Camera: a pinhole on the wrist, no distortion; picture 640 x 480 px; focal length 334.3 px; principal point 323.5 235.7 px. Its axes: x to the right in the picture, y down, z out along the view. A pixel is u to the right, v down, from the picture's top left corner.
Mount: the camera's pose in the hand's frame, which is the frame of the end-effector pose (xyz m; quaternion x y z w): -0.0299 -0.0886 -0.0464 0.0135 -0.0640 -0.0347 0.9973
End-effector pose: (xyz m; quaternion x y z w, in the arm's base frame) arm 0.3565 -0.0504 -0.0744 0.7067 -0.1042 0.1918 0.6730
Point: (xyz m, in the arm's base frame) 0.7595 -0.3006 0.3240
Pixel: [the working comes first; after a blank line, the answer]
In the camera's frame: 0.5462 0.3520 0.2609

outside the picture
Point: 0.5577 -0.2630 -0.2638
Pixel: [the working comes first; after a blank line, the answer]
In the camera's frame: 0.1563 -0.1333 0.2741

514.2 73.1
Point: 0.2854 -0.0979 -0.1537
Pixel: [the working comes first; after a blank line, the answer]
In the camera's frame: -0.0641 0.0463 0.0933

93.7 401.6
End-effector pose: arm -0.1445 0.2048 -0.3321 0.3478 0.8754 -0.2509 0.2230
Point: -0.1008 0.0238 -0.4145
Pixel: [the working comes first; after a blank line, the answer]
In the camera's frame: -0.0151 0.0333 0.2301

301.5 284.1
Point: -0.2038 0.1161 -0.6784
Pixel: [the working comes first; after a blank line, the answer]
In the camera's frame: 0.2569 0.1139 0.3212

590.8 354.3
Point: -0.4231 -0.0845 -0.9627
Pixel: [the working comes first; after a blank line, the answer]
In the camera's frame: 0.5115 -0.0666 0.5890

613.8 197.9
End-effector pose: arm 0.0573 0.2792 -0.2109 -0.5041 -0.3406 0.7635 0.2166
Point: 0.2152 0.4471 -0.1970
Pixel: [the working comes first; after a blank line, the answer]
In the camera's frame: 0.0547 -0.0325 -0.1527

behind the camera
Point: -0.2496 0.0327 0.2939
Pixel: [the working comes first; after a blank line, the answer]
In the camera's frame: -0.2485 -0.1270 0.5738

178.7 161.7
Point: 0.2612 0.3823 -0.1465
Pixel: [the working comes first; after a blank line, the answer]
In the camera's frame: -0.0394 -0.0321 -0.1503

behind the camera
